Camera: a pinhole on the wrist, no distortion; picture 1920 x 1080 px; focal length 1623.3 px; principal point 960.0 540.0 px. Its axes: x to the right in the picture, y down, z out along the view. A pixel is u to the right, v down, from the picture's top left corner.
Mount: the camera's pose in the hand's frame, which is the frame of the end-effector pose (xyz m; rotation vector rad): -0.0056 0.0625 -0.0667 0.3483 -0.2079 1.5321
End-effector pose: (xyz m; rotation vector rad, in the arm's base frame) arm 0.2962 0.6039 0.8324 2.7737 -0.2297 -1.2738
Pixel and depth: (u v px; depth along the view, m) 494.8 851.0 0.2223
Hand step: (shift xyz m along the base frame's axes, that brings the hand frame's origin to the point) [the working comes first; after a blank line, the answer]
In the camera's frame: -0.0637 0.0426 0.2223

-0.1057 0.0774 -0.0664
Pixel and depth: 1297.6 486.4 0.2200
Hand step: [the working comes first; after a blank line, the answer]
In the camera's frame: 0.0458 -0.0073 0.2200

-0.1057 -0.0337 -0.1125
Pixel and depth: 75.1 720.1 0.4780
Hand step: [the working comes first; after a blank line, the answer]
In the camera's frame: -0.2606 0.0530 0.4780

-0.2051 0.3445 -0.2182
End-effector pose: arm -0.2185 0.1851 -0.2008 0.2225 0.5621 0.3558
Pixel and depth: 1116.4 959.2 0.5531
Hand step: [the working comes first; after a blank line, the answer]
In the camera's frame: 0.0533 0.1428 0.5531

0.2101 -0.1638 0.4204
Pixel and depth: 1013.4 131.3 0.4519
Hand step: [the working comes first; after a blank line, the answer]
In the camera's frame: 0.0149 -0.1138 0.4519

0.3313 -0.0559 0.1940
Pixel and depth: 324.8 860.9 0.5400
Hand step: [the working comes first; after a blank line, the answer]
In the camera's frame: -0.2113 0.1067 0.5400

0.2359 -0.3652 0.2465
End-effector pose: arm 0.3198 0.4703 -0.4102 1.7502 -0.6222 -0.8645
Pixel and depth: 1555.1 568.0 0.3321
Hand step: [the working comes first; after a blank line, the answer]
In the camera's frame: 0.1217 0.0057 0.3321

-0.2153 -0.1991 -0.0050
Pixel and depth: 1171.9 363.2 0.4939
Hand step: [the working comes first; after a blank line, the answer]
In the camera's frame: 0.0645 -0.0538 0.4939

-0.2720 -0.2885 -0.1526
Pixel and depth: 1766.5 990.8 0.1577
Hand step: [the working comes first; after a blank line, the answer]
In the camera's frame: 0.0783 0.0438 0.1577

-0.1093 -0.0652 0.0629
